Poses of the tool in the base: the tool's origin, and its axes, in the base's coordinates. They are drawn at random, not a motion.
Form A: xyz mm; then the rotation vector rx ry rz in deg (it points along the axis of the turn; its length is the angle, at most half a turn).
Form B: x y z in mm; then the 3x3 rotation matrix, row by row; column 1 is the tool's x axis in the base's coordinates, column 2 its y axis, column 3 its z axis. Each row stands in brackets. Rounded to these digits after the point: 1 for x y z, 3 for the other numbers.
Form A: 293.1, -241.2, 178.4, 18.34, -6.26, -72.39
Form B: [293.1, -241.2, 178.4], [[0.304, 0.918, -0.256], [-0.948, 0.265, -0.177], [-0.094, 0.296, 0.951]]
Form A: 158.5, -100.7, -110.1, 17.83, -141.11, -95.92
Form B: [158.5, -100.7, -110.1], [[-0.968, -0.088, -0.236], [-0.252, 0.357, 0.900], [0.005, 0.930, -0.367]]
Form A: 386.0, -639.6, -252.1, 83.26, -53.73, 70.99
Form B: [386.0, -639.6, -252.1], [[0.185, -0.955, 0.234], [0.034, -0.231, -0.972], [0.982, 0.188, -0.010]]
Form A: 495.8, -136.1, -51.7, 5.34, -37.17, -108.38
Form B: [495.8, -136.1, -51.7], [[-0.415, 0.837, -0.357], [-0.880, -0.269, 0.392], [0.232, 0.476, 0.848]]
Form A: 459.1, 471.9, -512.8, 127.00, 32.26, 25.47
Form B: [459.1, 471.9, -512.8], [[0.840, 0.250, 0.482], [0.527, -0.590, -0.612], [0.131, 0.768, -0.627]]
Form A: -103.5, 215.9, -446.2, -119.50, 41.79, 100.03
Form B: [-103.5, 215.9, -446.2], [[0.121, -0.572, -0.811], [-0.175, -0.817, 0.550], [-0.977, 0.076, -0.199]]
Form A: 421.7, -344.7, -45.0, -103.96, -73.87, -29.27
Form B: [421.7, -344.7, -45.0], [[0.390, 0.911, -0.133], [0.573, -0.127, 0.810], [0.721, -0.392, -0.571]]
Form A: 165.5, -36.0, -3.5, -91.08, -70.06, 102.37
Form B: [165.5, -36.0, -3.5], [[-0.233, 0.219, -0.948], [0.804, -0.505, -0.314], [-0.547, -0.835, -0.058]]
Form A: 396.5, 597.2, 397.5, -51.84, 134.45, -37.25
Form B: [396.5, 597.2, 397.5], [[-0.631, -0.454, 0.629], [-0.713, 0.659, -0.239], [-0.306, -0.600, -0.739]]
